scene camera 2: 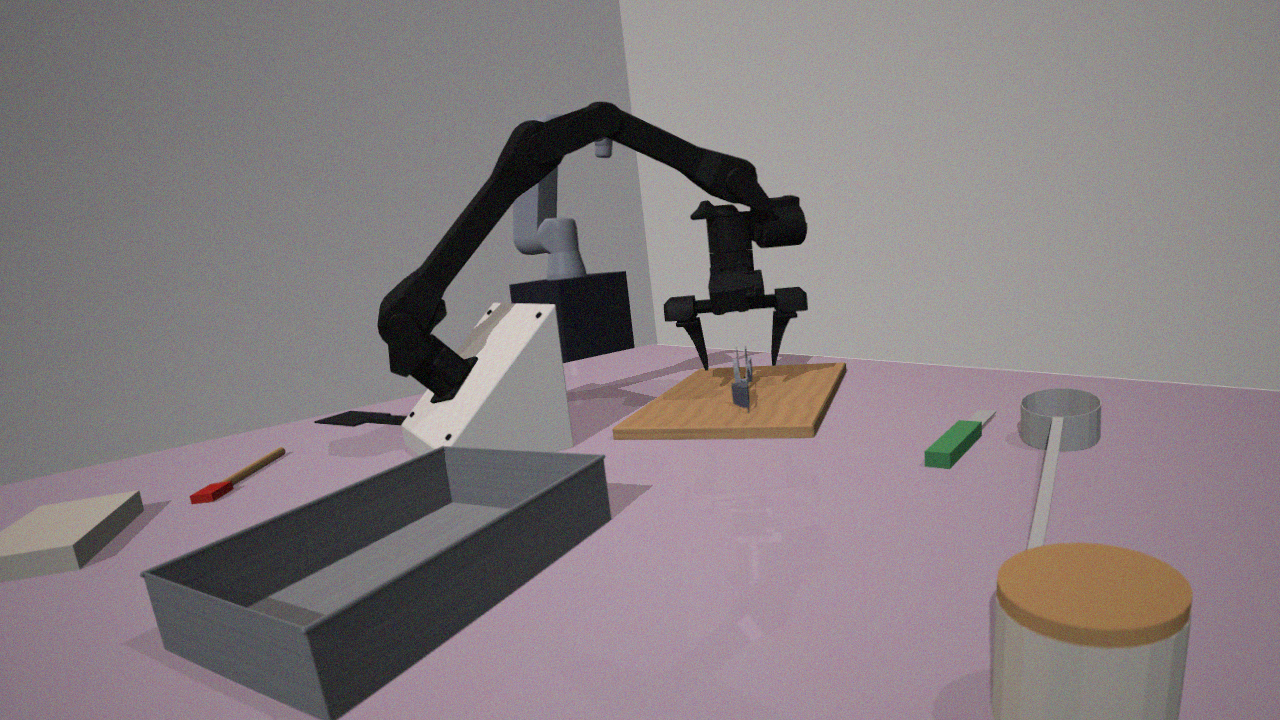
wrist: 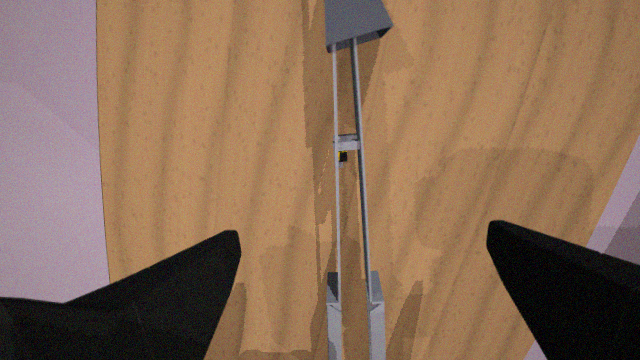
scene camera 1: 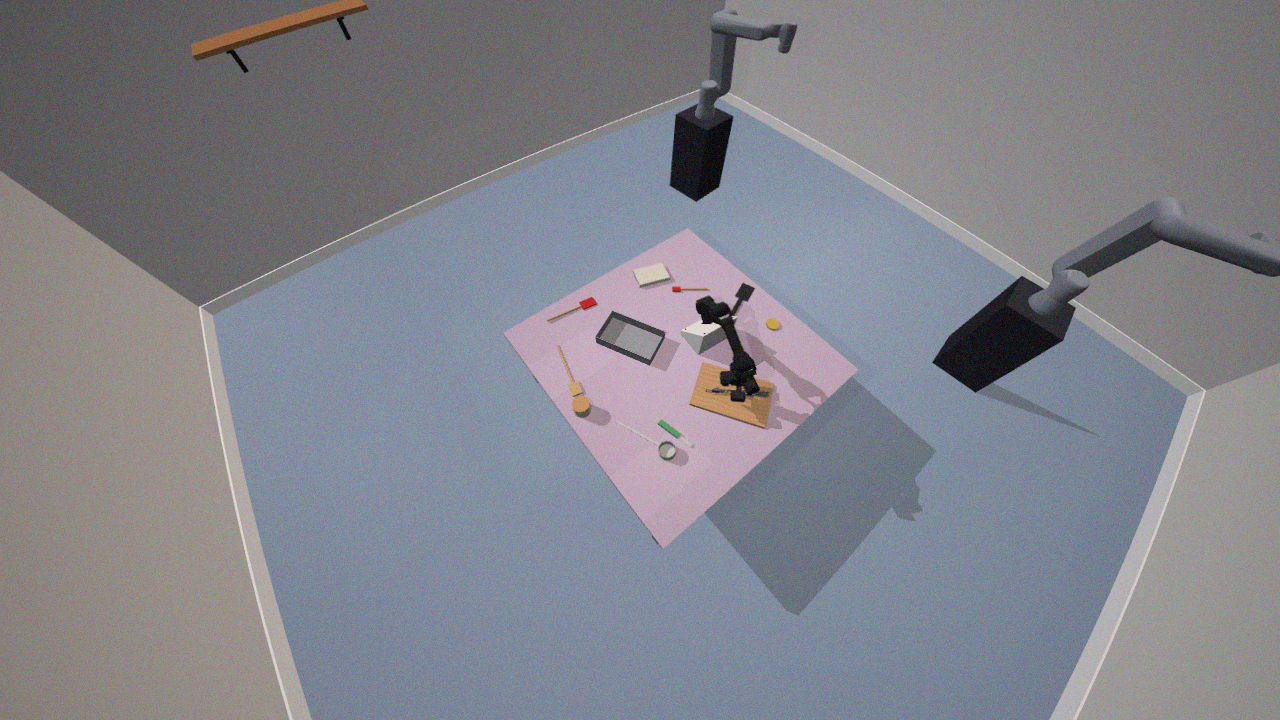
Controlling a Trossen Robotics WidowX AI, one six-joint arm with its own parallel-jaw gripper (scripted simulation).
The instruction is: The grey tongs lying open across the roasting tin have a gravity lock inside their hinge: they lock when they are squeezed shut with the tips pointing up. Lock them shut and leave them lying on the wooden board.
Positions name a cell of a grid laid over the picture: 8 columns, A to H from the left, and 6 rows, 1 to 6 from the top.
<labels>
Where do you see a grey long-handled cup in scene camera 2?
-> At G4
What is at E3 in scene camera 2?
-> My gripper.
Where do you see a wooden board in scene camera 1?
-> At E4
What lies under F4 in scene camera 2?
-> A green block.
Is my gripper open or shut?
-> Open.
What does my gripper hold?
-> Nothing.
</labels>
